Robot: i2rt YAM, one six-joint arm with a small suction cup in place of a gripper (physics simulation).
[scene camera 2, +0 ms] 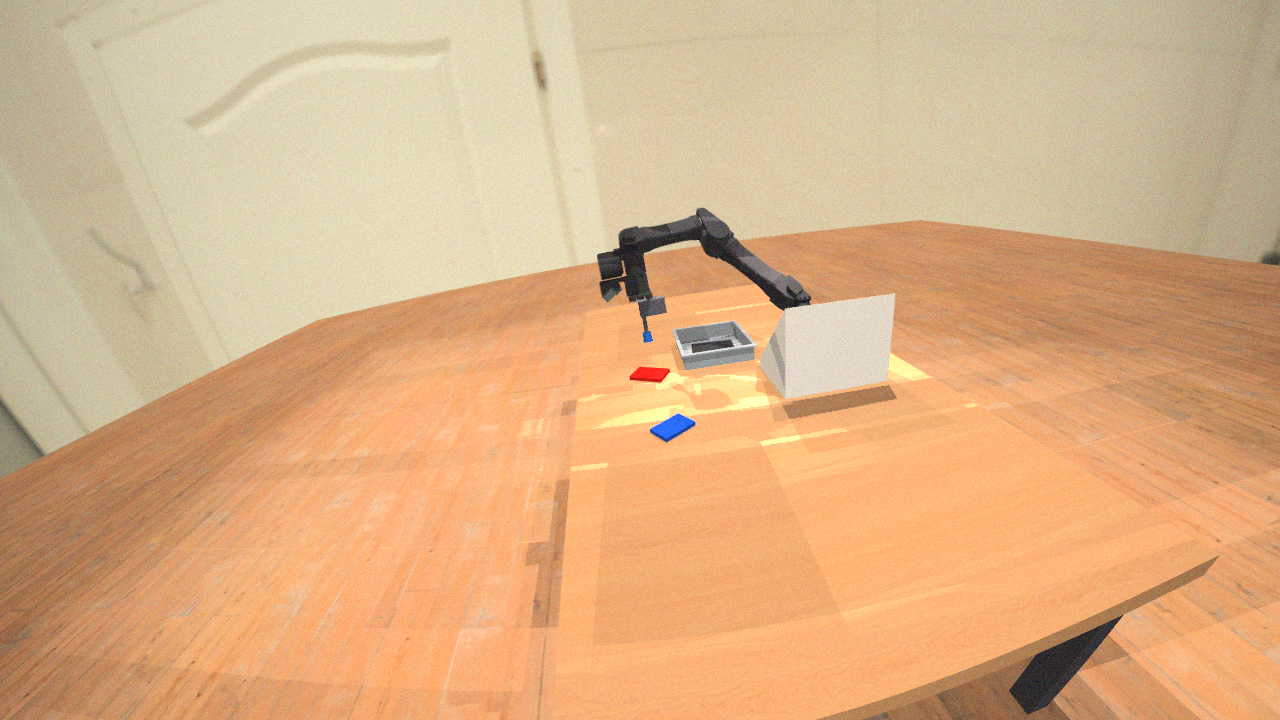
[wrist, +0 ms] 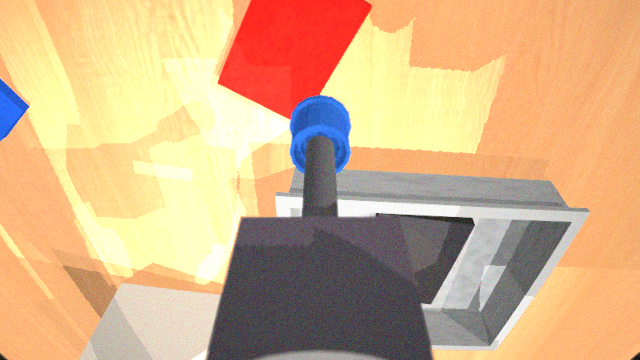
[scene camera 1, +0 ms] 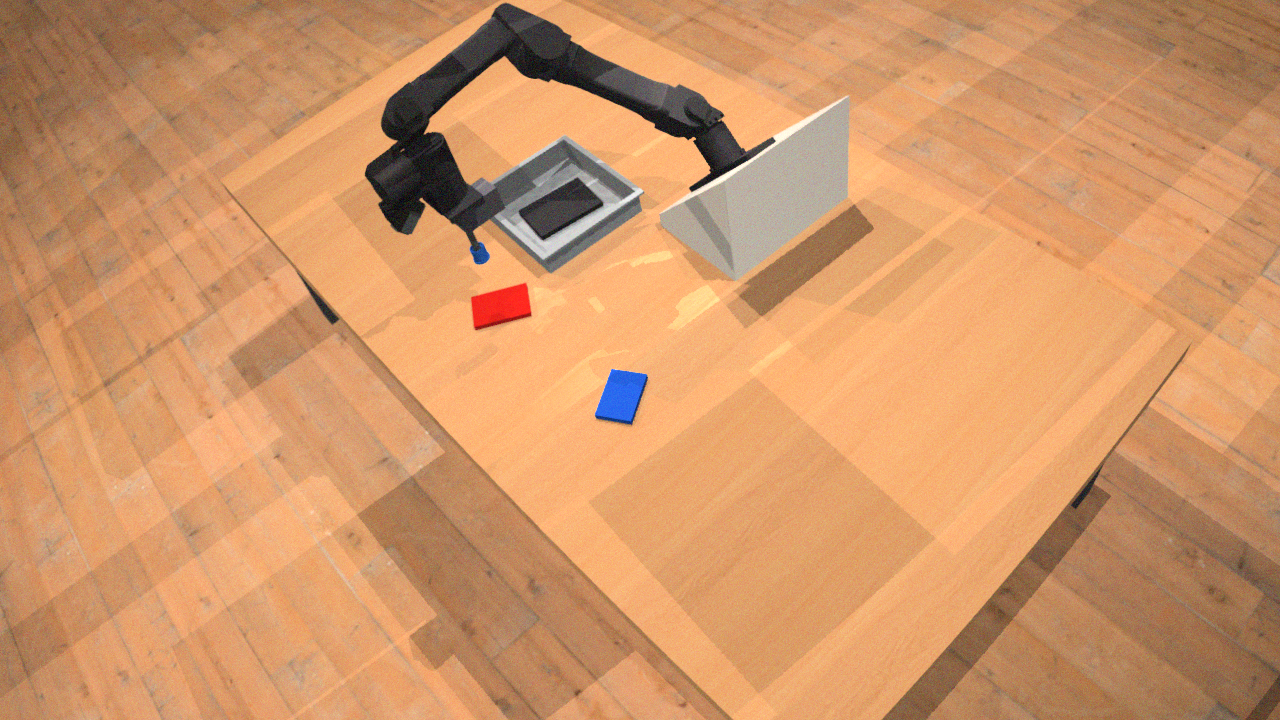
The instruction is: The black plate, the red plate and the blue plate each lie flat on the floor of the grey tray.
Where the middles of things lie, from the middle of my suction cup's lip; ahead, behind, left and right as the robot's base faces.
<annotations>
My suction cup is 100 mm above the red plate (scene camera 1: 509, 304), 30 mm to the right of it and 10 mm short of it. Round my suction cup: black plate (scene camera 1: 560, 208) 210 mm behind, 100 mm below, 60 mm to the right; then grey tray (scene camera 1: 563, 160) 210 mm behind, 80 mm below, 60 mm to the right; then blue plate (scene camera 1: 623, 391) 330 mm to the left, 100 mm below, 10 mm ahead.
</annotations>
